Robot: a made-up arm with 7 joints.
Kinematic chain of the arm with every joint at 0, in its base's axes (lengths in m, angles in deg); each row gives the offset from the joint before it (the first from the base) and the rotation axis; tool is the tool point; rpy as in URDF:
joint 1: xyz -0.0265 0.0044 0.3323 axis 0 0.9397 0.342
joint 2: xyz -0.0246 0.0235 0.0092 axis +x
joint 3: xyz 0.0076 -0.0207 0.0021 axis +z
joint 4: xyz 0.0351 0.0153 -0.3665 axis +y
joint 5: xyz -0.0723 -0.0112 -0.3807 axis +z
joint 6: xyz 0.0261 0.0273 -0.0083 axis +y
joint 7: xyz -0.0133 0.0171 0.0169 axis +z
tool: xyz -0.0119 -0.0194 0.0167 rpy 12 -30.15 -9.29
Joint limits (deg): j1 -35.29..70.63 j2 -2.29..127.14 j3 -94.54..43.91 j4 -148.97..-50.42 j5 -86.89..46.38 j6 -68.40..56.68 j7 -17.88..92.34
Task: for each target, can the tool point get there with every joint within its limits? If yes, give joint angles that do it. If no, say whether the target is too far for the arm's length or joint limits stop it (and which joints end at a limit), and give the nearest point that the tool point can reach.
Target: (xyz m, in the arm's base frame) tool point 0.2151 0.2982 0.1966
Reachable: yes | joints 36.88 85.11 8.20 -125.60 -45.46 2.94 -5.89
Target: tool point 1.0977 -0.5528 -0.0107
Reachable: no: too far | nearest point 0.5399 -0.2448 0.0220 | short by 0.638 m
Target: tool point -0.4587 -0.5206 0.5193
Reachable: no: joint limits stop it (at a limit: joint 1, joint 3, joint 5, joint 6, joint 7) | nearest point -0.3353 -0.4014 0.1833 | short by 0.377 m
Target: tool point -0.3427 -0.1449 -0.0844
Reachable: yes | joints 56.88 31.35 -72.78 -93.37 -25.79 7.04 55.20
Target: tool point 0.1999 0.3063 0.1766
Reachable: yes | joints 47.00 100.04 4.62 -125.81 -26.72 0.11 11.63
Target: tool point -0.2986 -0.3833 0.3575
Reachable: no: joint limits stop it (at a limit: joint 1, joint 3, joint 5, joint 6, joint 7) | nearest point -0.2551 -0.3430 0.2313 | short by 0.139 m
